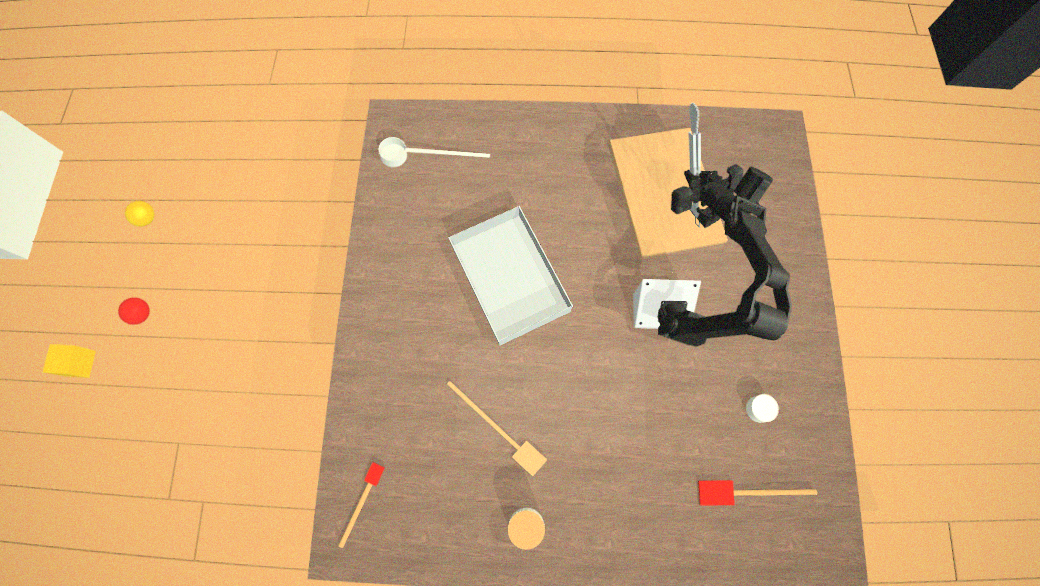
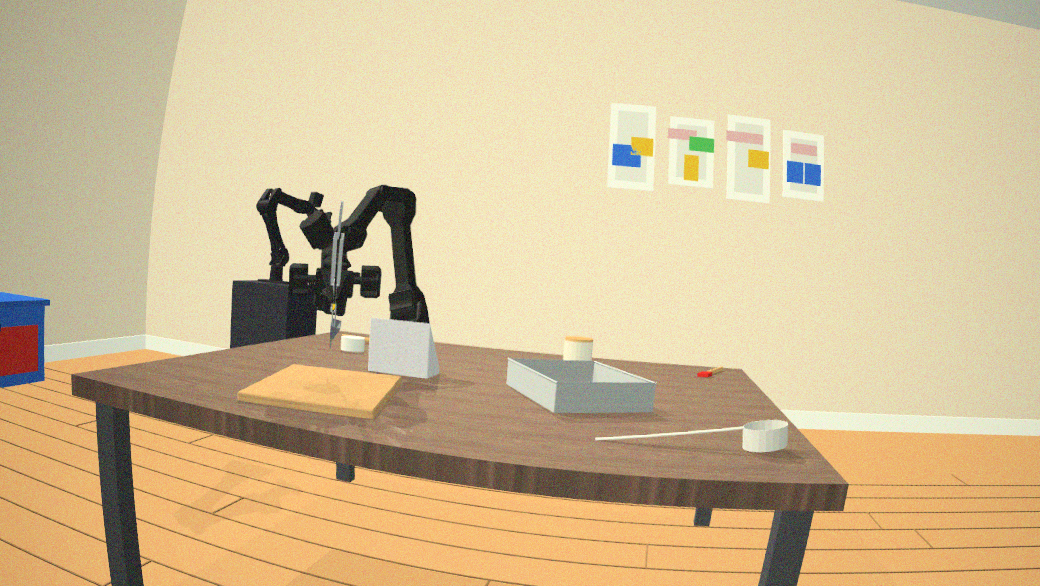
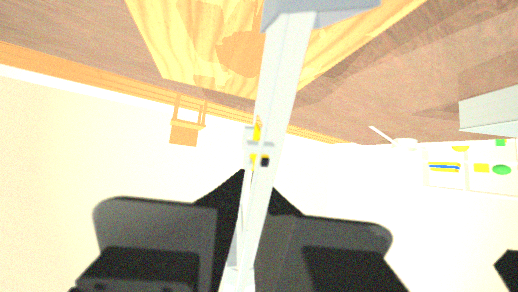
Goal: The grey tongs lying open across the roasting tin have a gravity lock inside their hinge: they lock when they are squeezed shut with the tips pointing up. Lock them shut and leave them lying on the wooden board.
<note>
The pictures show: my gripper, a wooden spatula, a white cup, a wooden board and a roasting tin.
My gripper also shows in image 1 and in image 3.
</note>
